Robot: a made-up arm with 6 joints.
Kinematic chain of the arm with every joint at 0, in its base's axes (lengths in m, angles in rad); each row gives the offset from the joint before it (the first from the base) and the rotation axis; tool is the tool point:
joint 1: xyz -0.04 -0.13 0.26 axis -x
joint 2: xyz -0.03 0 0.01 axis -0.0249 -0.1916 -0.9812
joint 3: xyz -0.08 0 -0.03 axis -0.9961 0.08 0.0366
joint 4: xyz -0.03 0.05 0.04 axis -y
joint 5: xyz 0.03 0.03 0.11 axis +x
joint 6: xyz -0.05 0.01 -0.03 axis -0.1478 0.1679 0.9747
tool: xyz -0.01 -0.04 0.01
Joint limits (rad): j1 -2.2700..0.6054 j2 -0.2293..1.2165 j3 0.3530..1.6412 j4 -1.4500..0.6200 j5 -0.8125..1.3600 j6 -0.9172..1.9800
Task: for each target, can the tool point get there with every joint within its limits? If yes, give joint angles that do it. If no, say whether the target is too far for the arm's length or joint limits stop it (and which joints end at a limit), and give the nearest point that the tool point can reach.
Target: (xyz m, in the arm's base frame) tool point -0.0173 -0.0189 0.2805
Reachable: yes | joints -0.6008 0.6692 0.9197 -1.0160 0.9388 1.1666
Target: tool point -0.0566 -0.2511 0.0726
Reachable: no: joint limits stop it (at a limit: joint 1, joint 3, joint 4, joint 6) | nearest point -0.0560 -0.1936 0.1342 | short by 0.084 m
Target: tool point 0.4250 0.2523 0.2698
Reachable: no: too far | nearest point 0.0720 0.0622 0.2649 | short by 0.401 m
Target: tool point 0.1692 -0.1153 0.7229
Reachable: no: too far | nearest point 0.0311 -0.1224 0.4983 | short by 0.264 m
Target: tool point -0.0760 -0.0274 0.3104
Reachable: yes | joints -1.0778 0.2372 1.4453 -1.1903 0.0282 0.4445
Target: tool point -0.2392 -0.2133 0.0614
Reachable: no: joint limits stop it (at a limit: joint 1, joint 2, joint 3, joint 6) | nearest point -0.2473 -0.1196 0.1081 | short by 0.105 m
